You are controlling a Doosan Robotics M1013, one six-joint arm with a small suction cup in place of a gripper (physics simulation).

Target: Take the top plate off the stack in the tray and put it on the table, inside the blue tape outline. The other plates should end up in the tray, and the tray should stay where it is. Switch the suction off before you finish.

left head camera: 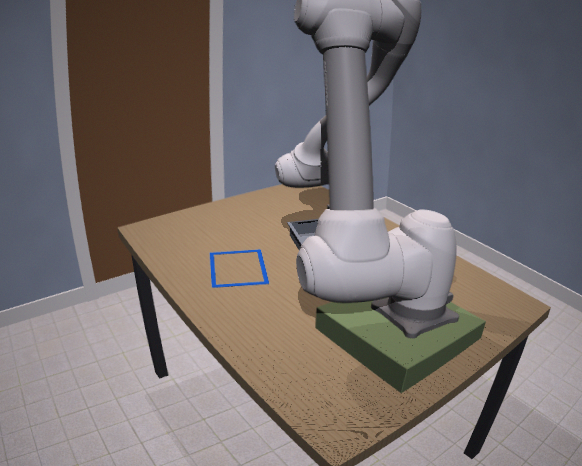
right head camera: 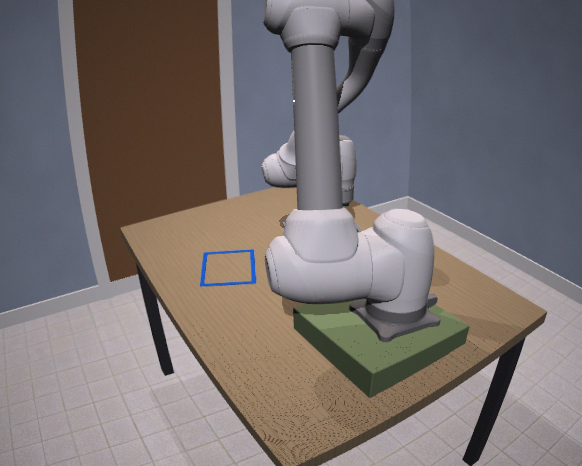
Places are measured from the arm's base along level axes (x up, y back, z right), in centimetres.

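Pixels of known places: arm's base, link origin: (left head camera: pixel 415 313) (right head camera: pixel 394 316).
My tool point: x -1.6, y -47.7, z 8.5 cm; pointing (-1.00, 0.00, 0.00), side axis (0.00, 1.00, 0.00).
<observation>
Ahead of a thing's pixels: the offset from my tool point to its middle. "*": to the spot under its first point. Level surfaces: height alone.
The blue tape outline @(* dz -44.0, dx -4.4, dy -6.1 cm) (left head camera: pixel 214 270) (right head camera: pixel 203 269) lies bare on the table, left of the arm. The tray @(dz -2.6, dx -2.0, dy -5.2 cm) (left head camera: pixel 294 234) stands behind the arm's lower joint; its left corner shows in the left head view, and thin slivers of it show in the right head view. The stack of plates is hidden behind the arm. The far wrist joints are above the table's back part, near the tray. The suction cup is hidden behind the upright arm link in both views, so whether it touches or holds a plate cannot be seen.
The arm's base stands on a green block (left head camera: pixel 365 340) (right head camera: pixel 335 345) at the near right of the wooden table @(dx -4.5 cm) (left head camera: pixel 175 250) (right head camera: pixel 170 250). The thick upright arm link (left head camera: pixel 348 130) (right head camera: pixel 316 130) blocks much of the view. A brown door and blue walls are behind the table.
</observation>
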